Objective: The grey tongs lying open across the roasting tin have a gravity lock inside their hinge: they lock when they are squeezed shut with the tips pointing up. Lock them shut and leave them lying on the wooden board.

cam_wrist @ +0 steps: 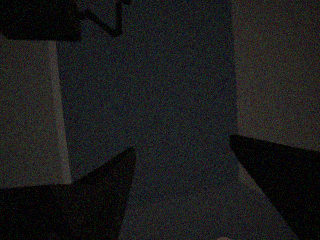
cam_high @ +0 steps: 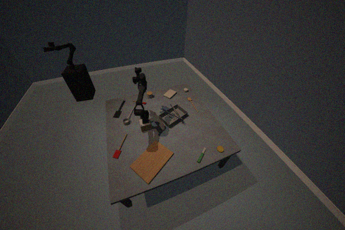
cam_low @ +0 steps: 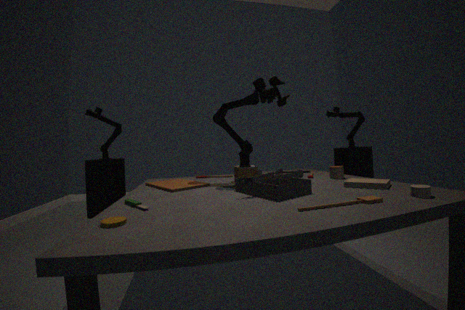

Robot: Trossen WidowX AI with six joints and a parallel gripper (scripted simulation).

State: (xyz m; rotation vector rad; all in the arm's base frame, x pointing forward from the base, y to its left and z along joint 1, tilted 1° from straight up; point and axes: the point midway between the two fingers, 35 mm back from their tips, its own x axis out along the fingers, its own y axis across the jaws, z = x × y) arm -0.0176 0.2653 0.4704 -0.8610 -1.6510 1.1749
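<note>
My gripper tip is now 54 cm above the roasting tin, 37 cm short of it and 23 cm to the left of it. Also, from my gripper tip: black spatula 57 cm below, 30 cm behind, 4 cm to the left; pale block 56 cm below, 43 cm ahead, 22 cm to the left; red spatula 56 cm below, 52 cm to the right, 27 cm behind.
</note>
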